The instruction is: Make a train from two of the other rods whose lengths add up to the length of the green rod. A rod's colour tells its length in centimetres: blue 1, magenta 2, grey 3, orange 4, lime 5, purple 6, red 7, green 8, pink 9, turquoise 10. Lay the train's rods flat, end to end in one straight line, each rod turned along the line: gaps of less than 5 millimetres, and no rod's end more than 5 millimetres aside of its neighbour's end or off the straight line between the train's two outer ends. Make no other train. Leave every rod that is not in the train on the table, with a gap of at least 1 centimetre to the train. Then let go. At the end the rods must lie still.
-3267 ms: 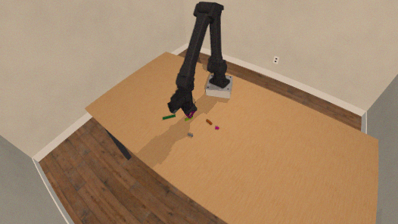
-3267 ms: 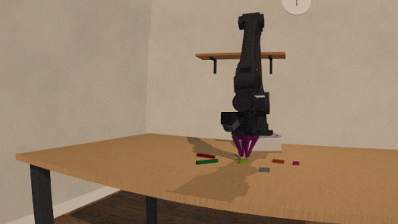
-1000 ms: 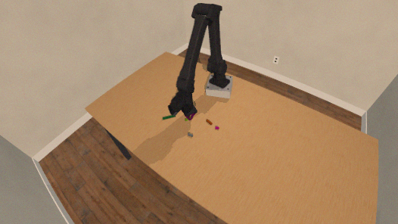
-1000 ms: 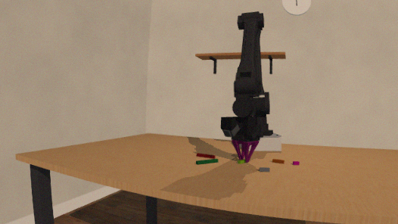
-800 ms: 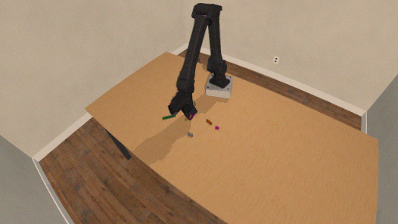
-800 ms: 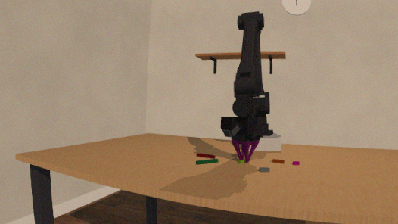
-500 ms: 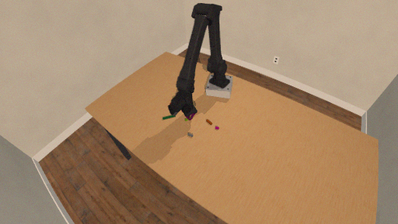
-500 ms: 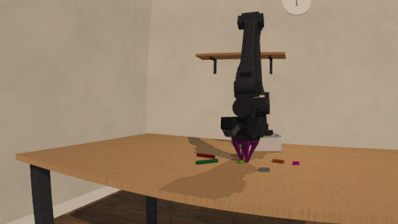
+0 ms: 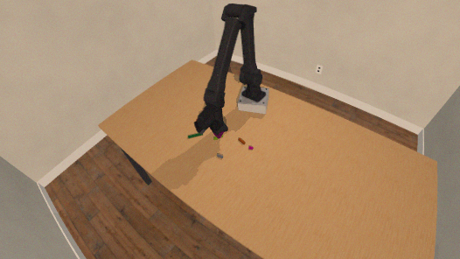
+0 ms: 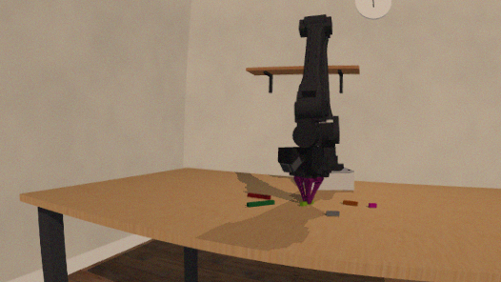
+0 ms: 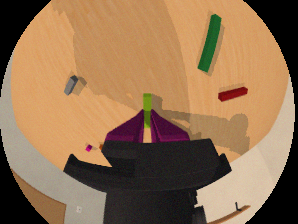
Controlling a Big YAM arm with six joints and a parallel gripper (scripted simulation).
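My hand is 9 cm short of the grey rod, 8 cm to the right of it and 1 cm above it. Also, from my hand: lime rod (1 cm below); then green rod (11 cm to the right, 7 cm ahead, 1 cm below); then orange rod (11 cm to the left, 5 cm behind, 1 cm below).
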